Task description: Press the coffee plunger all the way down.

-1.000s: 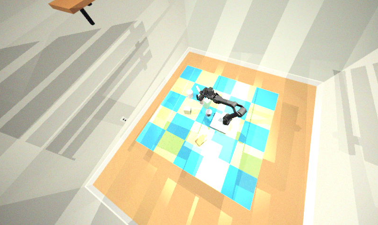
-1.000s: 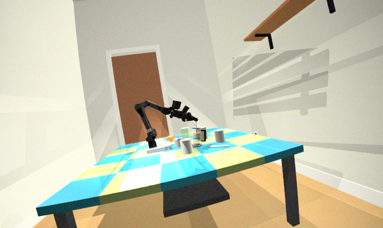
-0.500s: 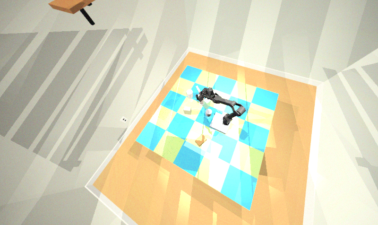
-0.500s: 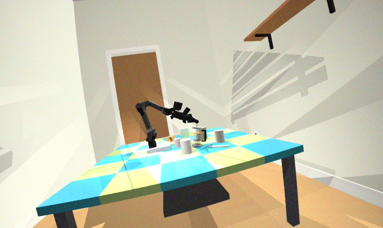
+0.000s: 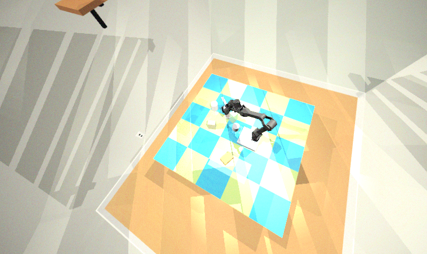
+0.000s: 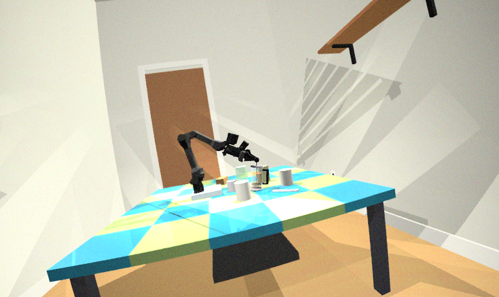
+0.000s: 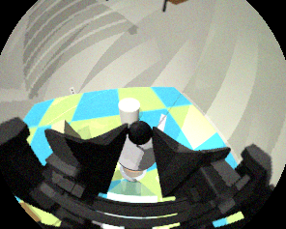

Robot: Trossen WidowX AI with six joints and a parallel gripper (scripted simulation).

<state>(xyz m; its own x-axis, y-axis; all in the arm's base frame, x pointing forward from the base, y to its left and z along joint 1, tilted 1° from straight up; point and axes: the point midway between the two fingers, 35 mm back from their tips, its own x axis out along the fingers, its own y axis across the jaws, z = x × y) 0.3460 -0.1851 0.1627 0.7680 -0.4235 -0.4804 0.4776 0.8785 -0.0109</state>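
The coffee press lies 90 mm below my gripper tip and 10 mm to the left of it. The rest, counted from my gripper tip: pale green block: 110 mm below, 100 mm behind, 50 mm to the left; flat white strip: 180 mm below, 160 mm to the right, 70 mm ahead.
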